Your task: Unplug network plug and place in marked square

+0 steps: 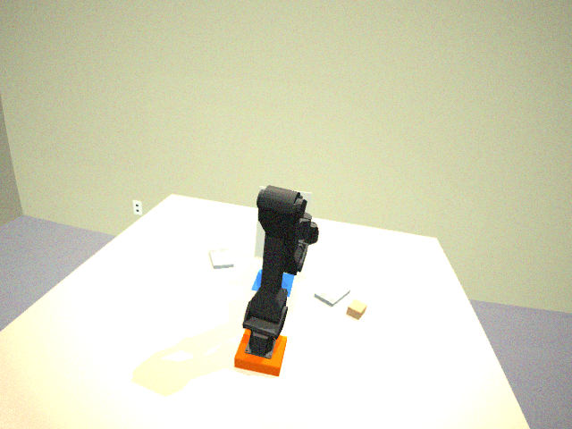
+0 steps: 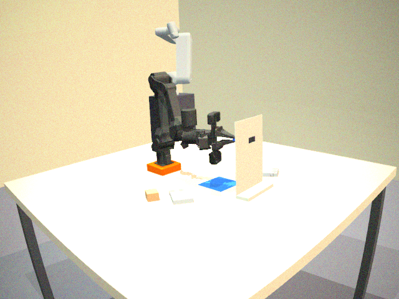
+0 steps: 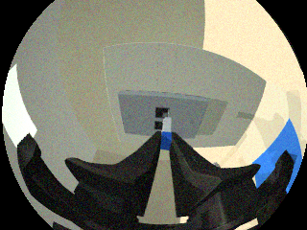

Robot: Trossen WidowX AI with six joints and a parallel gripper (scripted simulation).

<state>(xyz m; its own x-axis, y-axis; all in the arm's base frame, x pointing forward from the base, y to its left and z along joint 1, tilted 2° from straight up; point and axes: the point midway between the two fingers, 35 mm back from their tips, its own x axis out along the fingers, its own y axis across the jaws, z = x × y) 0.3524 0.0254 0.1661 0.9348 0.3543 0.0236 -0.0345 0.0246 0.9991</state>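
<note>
Now: the blue marked square 18 cm below my gripper tip and 9 cm behind it. From my gripper tip the other things lie so: network plug (right at my gripper tip); then upright panel (7 cm below, 6 cm ahead, 2 cm to the left).
</note>
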